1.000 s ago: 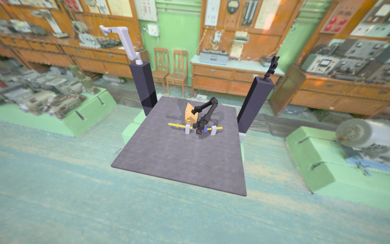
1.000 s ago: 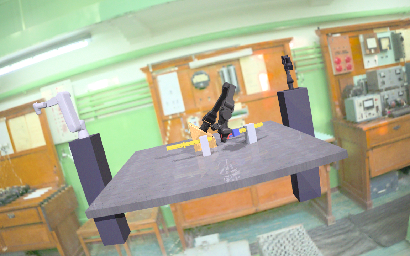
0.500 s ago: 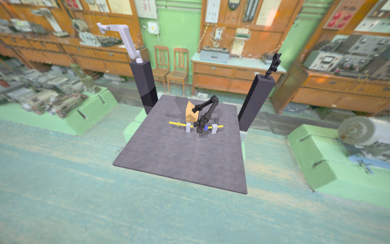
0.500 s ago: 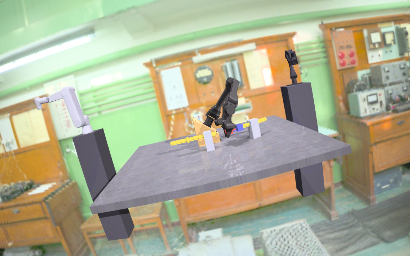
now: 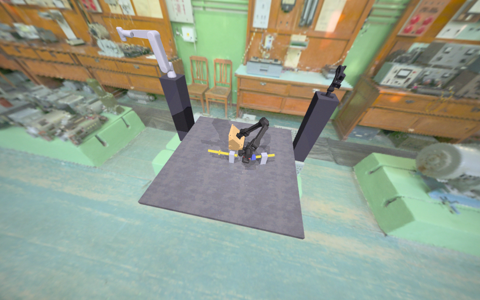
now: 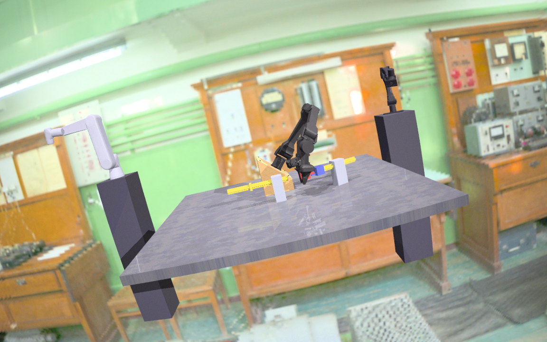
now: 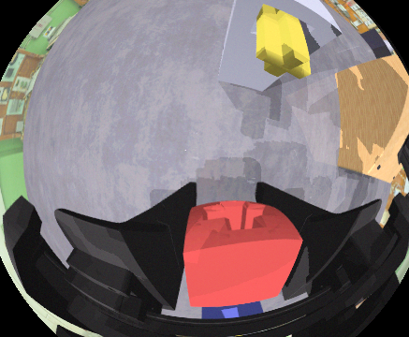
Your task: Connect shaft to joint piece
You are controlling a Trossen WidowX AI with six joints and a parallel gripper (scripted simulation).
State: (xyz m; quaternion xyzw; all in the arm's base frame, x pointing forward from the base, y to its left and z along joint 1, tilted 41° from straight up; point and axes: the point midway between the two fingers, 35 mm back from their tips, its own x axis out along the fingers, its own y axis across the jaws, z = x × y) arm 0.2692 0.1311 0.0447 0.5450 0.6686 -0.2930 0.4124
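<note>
Right now my gripper tip is 2 cm to the right of the red square joint piece and 4 cm below it.
</note>
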